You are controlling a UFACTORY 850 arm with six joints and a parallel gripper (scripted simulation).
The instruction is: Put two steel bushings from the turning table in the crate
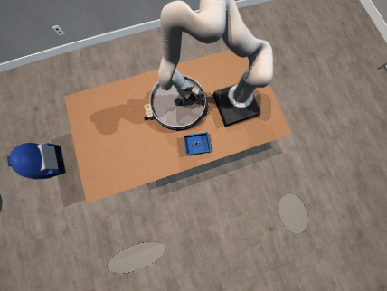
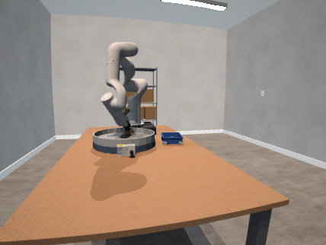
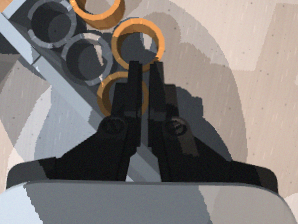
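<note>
My gripper is now 110 mm short of the grey turning table, 20 mm to the left of it and 40 mm above it. From my hand the other things lie so: blue crate 50 mm ahead, 330 mm to the left, 70 mm below.
</note>
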